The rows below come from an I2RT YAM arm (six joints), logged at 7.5 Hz.
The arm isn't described. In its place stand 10 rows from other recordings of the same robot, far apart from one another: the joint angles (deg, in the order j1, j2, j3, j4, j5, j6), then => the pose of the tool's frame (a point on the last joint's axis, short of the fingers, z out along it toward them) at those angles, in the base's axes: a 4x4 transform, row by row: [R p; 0 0 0 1], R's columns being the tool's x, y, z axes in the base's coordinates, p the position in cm.
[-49.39, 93.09, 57.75, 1.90, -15.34, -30.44] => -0.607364 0.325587 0.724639 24.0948; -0.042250 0.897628 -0.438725 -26.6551; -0.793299 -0.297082 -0.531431 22.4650; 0 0 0 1
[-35.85, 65.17, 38.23, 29.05, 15.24, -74.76] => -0.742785 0.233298 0.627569 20.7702; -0.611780 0.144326 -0.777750 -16.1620; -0.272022 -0.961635 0.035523 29.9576; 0 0 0 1
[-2.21, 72.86, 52.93, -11.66, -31.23, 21.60] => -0.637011 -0.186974 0.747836 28.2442; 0.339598 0.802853 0.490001 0.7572; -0.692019 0.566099 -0.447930 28.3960; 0 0 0 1
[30.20, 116.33, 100.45, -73.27, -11.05, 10.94] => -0.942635 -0.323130 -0.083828 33.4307; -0.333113 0.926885 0.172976 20.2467; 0.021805 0.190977 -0.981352 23.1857; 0 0 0 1
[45.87, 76.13, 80.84, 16.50, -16.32, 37.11] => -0.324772 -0.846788 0.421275 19.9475; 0.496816 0.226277 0.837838 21.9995; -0.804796 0.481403 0.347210 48.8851; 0 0 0 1
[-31.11, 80.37, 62.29, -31.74, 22.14, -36.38] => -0.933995 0.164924 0.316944 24.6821; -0.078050 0.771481 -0.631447 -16.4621; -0.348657 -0.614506 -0.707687 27.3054; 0 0 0 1
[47.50, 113.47, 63.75, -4.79, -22.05, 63.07] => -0.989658 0.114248 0.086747 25.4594; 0.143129 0.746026 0.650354 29.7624; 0.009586 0.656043 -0.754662 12.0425; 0 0 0 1
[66.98, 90.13, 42.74, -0.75, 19.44, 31.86] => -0.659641 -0.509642 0.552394 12.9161; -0.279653 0.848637 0.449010 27.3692; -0.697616 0.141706 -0.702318 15.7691; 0 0 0 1
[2.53, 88.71, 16.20, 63.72, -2.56, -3.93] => -0.146261 -0.098452 0.984335 25.2875; -0.074999 0.993275 0.088203 1.2765; -0.986399 -0.060923 -0.152661 14.5051; 0 0 0 1
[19.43, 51.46, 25.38, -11.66, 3.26, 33.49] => -0.641250 0.076894 0.763470 17.8503; 0.357971 0.910040 0.209008 6.0819; -0.678716 0.407326 -0.611089 19.9130; 0 0 0 1
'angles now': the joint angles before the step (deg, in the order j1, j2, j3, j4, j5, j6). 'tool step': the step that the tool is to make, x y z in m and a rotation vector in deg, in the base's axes. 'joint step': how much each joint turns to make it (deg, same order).
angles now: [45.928, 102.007, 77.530, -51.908, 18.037, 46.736]
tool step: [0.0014, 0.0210, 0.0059, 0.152, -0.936, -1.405]
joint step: [2.271, 3.374, 5.560, -2.605, 1.419, 3.634]
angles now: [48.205, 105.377, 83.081, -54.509, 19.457, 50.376]
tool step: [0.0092, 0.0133, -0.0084, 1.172, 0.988, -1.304]
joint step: [0.201, 3.890, 3.276, 0.214, -1.140, 1.911]
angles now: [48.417, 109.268, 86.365, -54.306, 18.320, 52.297]
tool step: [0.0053, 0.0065, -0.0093, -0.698, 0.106, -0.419]
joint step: [0.094, 2.458, 1.276, 0.449, 0.485, 0.441]
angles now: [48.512, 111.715, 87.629, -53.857, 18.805, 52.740]
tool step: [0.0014, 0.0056, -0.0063, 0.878, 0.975, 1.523]
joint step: [0.254, 1.215, 0.287, 1.256, -1.551, -1.012]
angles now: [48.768, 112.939, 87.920, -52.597, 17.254, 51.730]
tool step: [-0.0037, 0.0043, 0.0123, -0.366, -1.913, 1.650]
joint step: [0.944, -0.818, 1.494, -0.993, 1.485, -1.124]
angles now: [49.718, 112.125, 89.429, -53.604, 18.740, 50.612]
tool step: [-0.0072, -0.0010, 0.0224, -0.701, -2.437, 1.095]
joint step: [0.904, -2.311, 1.702, -2.717, 2.201, -0.808]
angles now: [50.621, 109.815, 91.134, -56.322, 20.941, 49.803]
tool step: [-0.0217, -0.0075, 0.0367, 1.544, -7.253, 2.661]
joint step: [2.254, -7.231, -2.090, 1.365, 4.371, -2.036]
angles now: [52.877, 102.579, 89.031, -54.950, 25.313, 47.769]
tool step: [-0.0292, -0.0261, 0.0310, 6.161, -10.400, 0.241]
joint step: [1.776, -12.392, -9.283, 8.446, 4.912, -0.922]
